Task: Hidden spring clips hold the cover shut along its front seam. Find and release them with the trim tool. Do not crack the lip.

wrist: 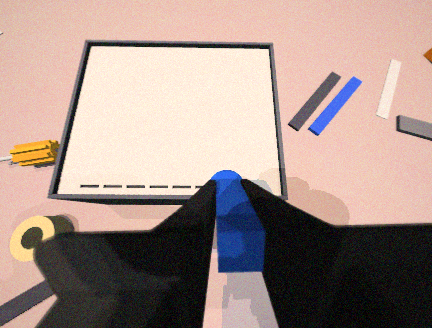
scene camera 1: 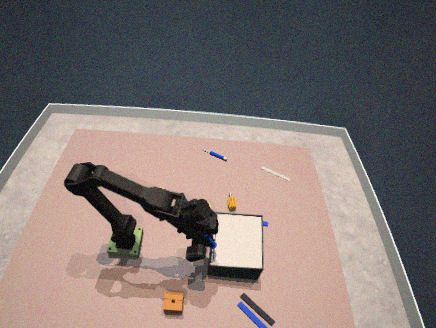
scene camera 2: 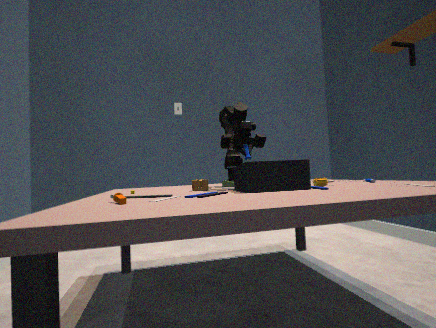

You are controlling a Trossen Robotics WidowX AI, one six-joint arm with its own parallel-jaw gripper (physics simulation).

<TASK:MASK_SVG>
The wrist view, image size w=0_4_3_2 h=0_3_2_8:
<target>my gripper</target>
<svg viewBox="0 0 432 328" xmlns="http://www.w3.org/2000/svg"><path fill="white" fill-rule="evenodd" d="M240 180L265 230L262 275L278 328L432 328L432 223L333 225L289 204L248 179ZM216 180L208 180L178 210L150 230L64 232L40 241L33 249L33 260L57 299L35 328L203 328L216 220Z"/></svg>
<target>blue trim tool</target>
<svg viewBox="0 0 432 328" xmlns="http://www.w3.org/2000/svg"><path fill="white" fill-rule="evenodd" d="M221 170L211 177L211 179L216 180L218 273L263 272L265 230L240 183L240 180L243 178L235 171Z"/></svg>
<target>cream ring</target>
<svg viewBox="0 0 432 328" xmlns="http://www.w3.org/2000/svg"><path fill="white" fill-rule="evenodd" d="M69 221L62 216L34 216L28 218L16 228L11 237L11 254L19 261L33 260L33 249L40 241L56 234L71 232Z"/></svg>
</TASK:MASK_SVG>
